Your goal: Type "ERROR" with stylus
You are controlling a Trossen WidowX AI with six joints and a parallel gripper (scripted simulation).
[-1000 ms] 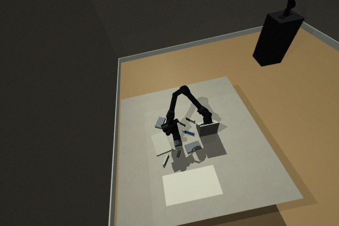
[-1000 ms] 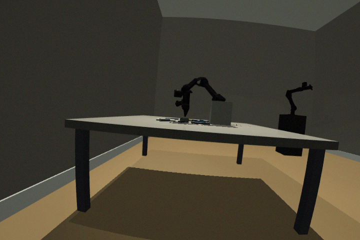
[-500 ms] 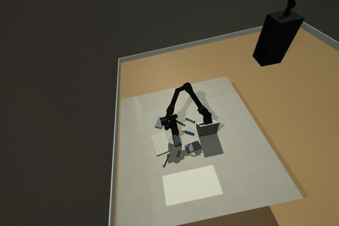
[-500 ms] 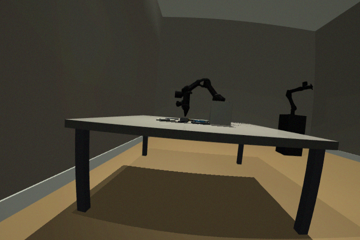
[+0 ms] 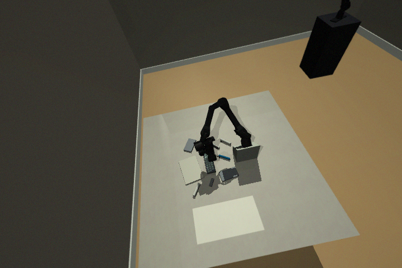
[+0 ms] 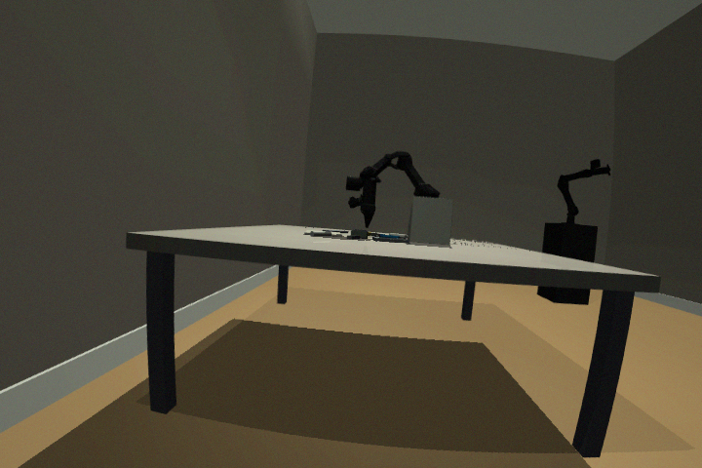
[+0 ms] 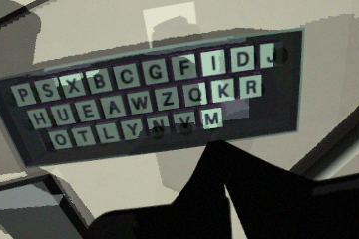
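Now: gripper tip 70 mm past the blue stylus, 10 mm to the right of it and 30 mm above it. Also, from my gripper tip: grey block 100 mm behind, 170 mm to the left, 30 mm below; notepad 180 mm ahead, 70 mm to the left, 40 mm below.
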